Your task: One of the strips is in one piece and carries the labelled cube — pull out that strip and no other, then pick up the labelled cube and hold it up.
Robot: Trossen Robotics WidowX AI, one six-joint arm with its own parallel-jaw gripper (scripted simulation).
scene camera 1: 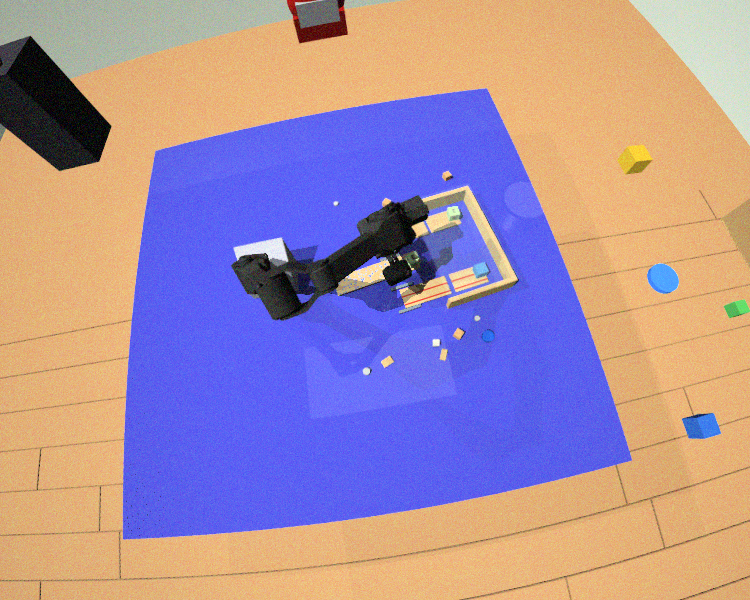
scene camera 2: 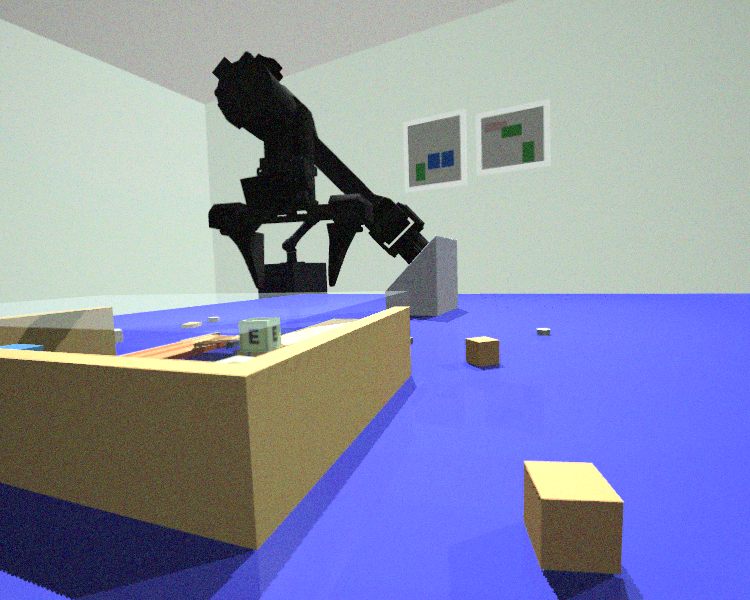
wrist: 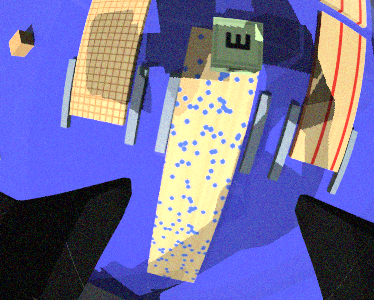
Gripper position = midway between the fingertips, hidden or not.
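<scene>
Gripper (scene camera 2: 295, 287), (scene camera 1: 385, 263), (wrist: 217, 197): open, holding nothing. A labelled cube (wrist: 237, 45) and a wooden frame (scene camera 2: 215, 414) are visible as well.
</scene>
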